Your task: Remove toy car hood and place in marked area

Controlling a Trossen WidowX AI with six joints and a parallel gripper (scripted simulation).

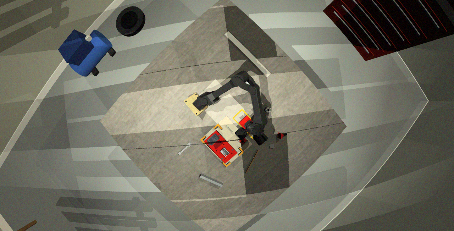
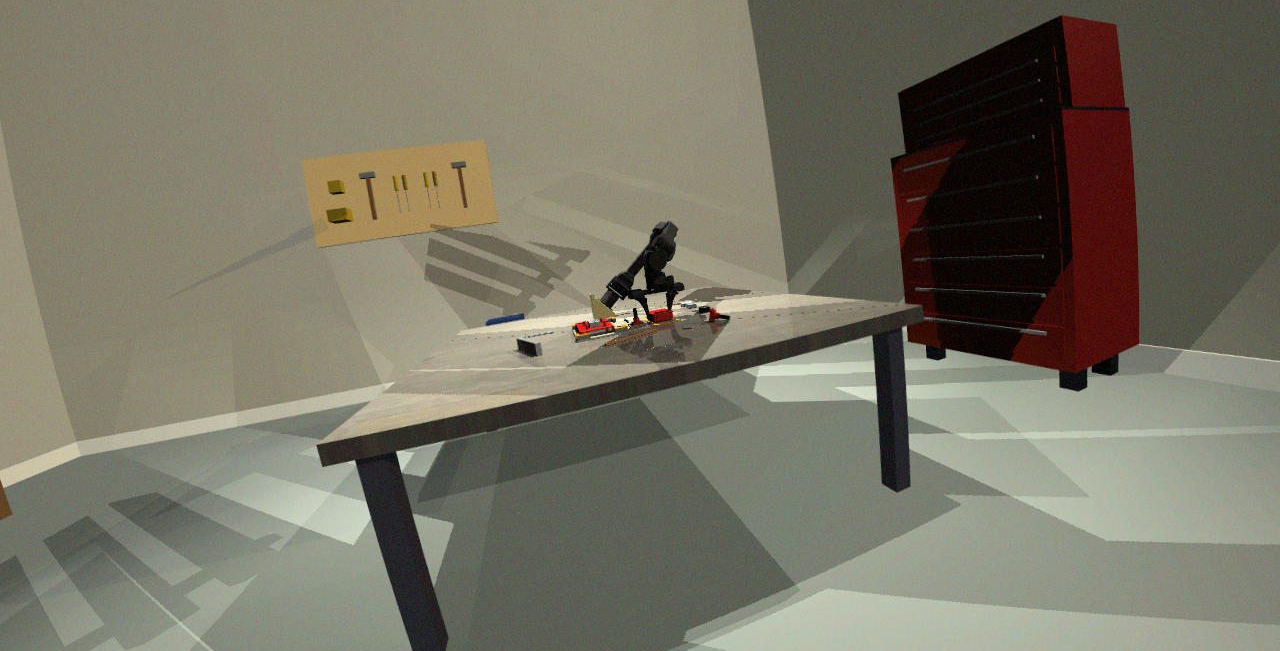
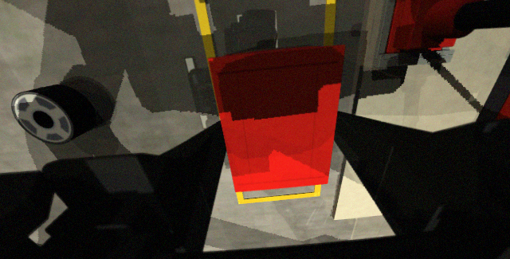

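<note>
Right now the hood is 1 cm above my gripper tip. The rest, counted from my gripper tip: wheel (16 cm to the left, 3 cm ahead).
</note>
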